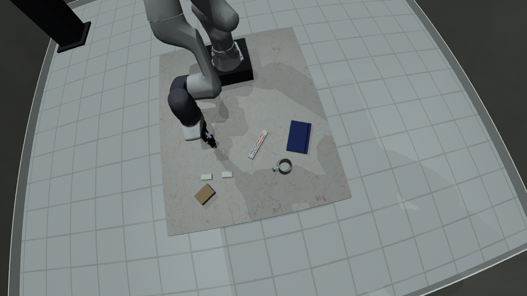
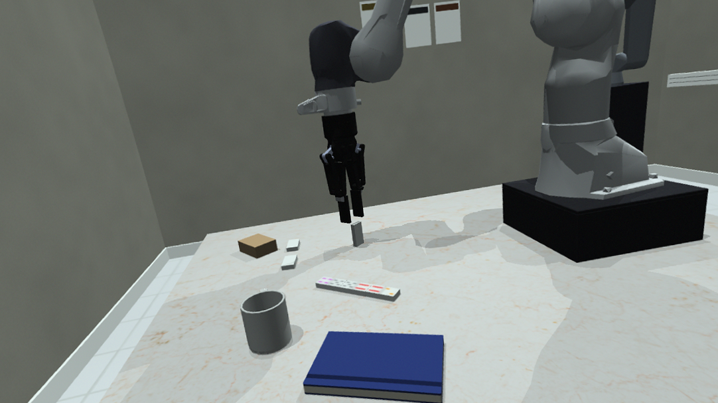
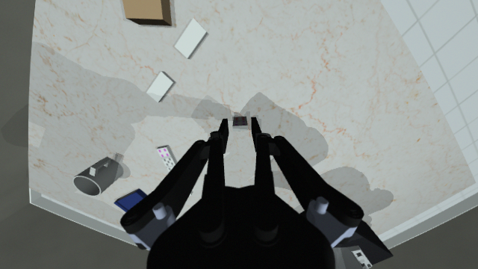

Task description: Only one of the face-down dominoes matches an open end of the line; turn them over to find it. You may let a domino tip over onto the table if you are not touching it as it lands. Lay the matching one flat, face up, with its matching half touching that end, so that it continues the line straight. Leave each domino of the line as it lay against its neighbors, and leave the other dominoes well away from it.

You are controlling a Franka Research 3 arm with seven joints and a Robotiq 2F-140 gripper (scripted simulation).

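My hand is 1 cm past the white domino, 1 cm to the right of it and 7 cm above it. The rest, counted from my hand: grey mug: 17 cm ahead, 34 cm to the left, 7 cm below; then blue book: 3 cm ahead, 45 cm to the left, 9 cm below; then brown block: 24 cm ahead, 6 cm to the right, 8 cm below.
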